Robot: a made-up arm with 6 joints. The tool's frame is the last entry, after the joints.
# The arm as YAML. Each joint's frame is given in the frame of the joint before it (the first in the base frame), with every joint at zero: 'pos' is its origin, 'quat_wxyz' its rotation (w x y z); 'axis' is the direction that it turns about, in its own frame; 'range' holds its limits. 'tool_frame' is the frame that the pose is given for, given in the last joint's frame.
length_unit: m
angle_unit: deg
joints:
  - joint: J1
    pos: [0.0, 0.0, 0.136]
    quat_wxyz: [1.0, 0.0, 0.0, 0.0]
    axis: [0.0, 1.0, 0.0]
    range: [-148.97, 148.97]
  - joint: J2
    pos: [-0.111, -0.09, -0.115]
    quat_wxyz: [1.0, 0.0, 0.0, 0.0]
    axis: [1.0, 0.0, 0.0]
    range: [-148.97, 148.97]
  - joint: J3
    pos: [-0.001, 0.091, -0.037]
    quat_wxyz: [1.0, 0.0, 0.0, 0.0]
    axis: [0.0, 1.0, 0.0]
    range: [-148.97, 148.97]
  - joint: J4
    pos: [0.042, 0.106, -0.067]
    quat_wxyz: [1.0, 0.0, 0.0, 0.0]
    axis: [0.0, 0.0, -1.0]
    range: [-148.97, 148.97]
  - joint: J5
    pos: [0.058, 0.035, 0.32]
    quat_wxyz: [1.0, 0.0, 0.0, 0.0]
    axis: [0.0, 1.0, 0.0]
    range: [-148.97, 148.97]
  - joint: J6
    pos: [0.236, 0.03, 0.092]
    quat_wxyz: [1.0, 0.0, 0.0, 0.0]
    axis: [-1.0, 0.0, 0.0]
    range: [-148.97, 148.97]
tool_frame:
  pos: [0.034, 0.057, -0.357]
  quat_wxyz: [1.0, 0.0, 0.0, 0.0]
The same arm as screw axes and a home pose.
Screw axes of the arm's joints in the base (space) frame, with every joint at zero. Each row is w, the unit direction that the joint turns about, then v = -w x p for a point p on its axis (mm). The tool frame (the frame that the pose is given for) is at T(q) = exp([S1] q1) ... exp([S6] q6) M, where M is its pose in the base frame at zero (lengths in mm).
S1: w 0 1 0 v -136 0 0
S2: w 1 0 0 v 0 21 90
S3: w 0 1 0 v 16 0 -112
S4: w 0 0 -1 v -107 -70 0
S5: w 0 1 0 v -237 0 -12
S6: w -1 0 0 v 0 -329 172
M: xyz 258 229 -28 (mm) quaternion w x y z 1 0 0 0
Joint limits (deg, base to tool): -148.97..148.97 -148.97..148.97 -148.97..148.97 -148.97..148.97 -148.97..148.97 -148.97..148.97

